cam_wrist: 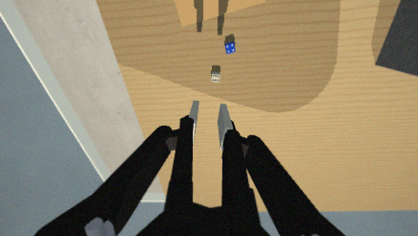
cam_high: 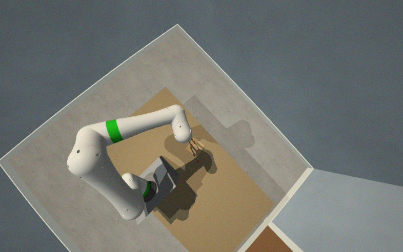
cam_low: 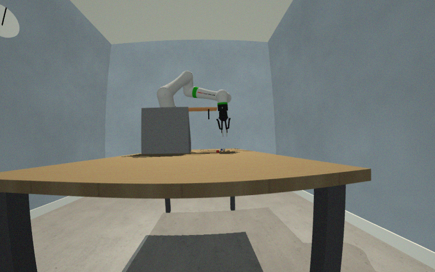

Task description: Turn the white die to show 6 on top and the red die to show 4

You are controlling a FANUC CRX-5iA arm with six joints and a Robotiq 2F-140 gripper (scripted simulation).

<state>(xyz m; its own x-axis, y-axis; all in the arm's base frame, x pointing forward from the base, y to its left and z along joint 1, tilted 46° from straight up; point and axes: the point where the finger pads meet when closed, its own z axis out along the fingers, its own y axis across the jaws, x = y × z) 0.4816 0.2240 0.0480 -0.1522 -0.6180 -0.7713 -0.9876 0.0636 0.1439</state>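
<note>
Now: hand 10 mm past the white die, 10 mm to the left of it and 150 mm above it. Also, from my hand: blue die 30 mm behind, 60 mm to the right, 150 mm below; red die 70 mm behind, 300 mm to the right, 150 mm below; tan mat 180 mm to the right, 160 mm below.
</note>
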